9 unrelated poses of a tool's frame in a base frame.
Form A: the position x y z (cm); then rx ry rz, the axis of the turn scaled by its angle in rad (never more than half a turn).
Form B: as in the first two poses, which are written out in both.
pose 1, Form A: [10.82 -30.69 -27.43 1.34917 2.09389 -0.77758]
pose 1, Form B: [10.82 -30.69 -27.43 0.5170 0.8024 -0.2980 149.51]
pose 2, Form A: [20.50 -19.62 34.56 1.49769 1.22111 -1.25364]
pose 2, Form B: [20.50 -19.62 34.56 0.6502 0.5301 -0.5442 131.98]
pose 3, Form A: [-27.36 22.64 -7.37 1.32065 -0.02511 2.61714]
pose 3, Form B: [-27.36 22.64 -7.37 0.4505 -0.0086 0.8927 167.97]
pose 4, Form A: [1.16 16.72 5.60 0.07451 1.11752 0.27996]
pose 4, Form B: [1.16 16.72 5.60 0.0645 0.9680 0.2425 66.15]
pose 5, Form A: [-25.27 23.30 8.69 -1.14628 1.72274 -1.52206]
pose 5, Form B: [-25.27 23.30 8.69 -0.4462 0.6707 -0.5925 147.18]
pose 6, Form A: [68.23 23.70 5.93 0.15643 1.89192 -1.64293]
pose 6, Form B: [68.23 23.70 5.93 0.0623 0.7536 -0.6544 143.85]
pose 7, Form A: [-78.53 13.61 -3.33 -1.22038 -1.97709 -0.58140]
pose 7, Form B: [-78.53 13.61 -3.33 -0.5095 -0.8255 -0.2428 137.23]
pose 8, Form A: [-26.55 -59.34 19.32 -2.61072 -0.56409 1.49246]
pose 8, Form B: [-26.55 -59.34 19.32 -0.8533 -0.1844 0.4878 175.31]
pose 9, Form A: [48.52 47.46 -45.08 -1.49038 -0.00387 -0.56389]
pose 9, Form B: [48.52 47.46 -45.08 -0.9353 -0.0024 -0.3539 91.30]
